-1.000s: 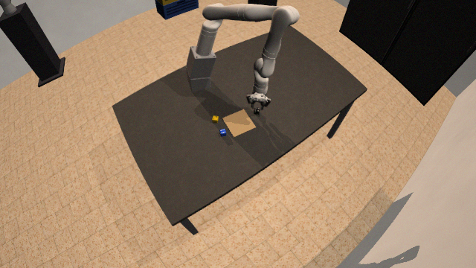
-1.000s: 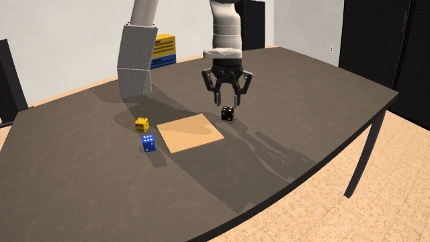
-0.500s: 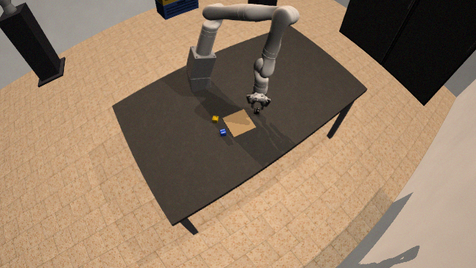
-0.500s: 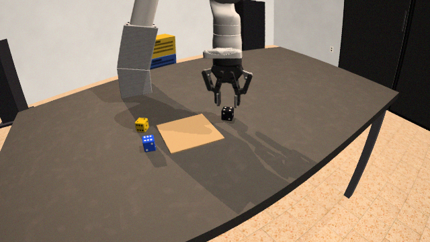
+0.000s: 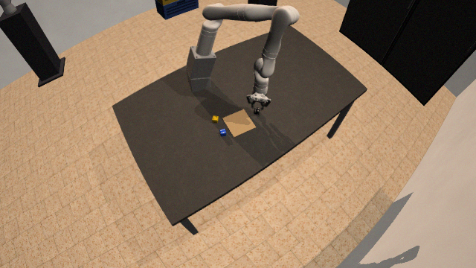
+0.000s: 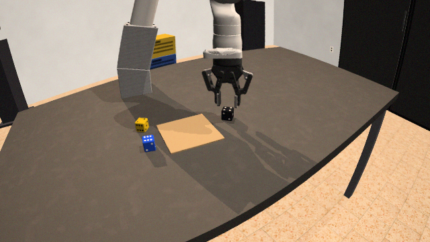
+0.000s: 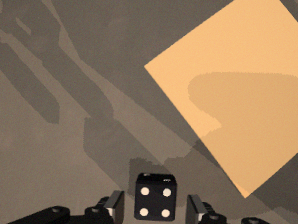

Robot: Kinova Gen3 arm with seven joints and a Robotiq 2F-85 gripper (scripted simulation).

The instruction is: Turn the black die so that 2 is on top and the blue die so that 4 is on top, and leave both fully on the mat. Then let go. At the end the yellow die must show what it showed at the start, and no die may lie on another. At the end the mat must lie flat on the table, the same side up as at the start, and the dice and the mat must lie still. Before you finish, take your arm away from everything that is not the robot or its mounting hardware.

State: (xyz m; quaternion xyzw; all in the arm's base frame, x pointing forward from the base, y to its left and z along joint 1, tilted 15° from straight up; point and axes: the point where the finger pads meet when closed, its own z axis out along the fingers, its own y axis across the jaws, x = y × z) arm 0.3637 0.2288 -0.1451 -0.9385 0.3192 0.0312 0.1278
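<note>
Right now the black die is 4 cm below my hand. The rest, counted from my hand: blue die (24 cm to the right, 6 cm ahead, 4 cm below); then yellow die (24 cm to the right, 4 cm below, 4 cm behind); then tan mat (12 cm to the right, 5 cm below, 2 cm ahead).
</note>
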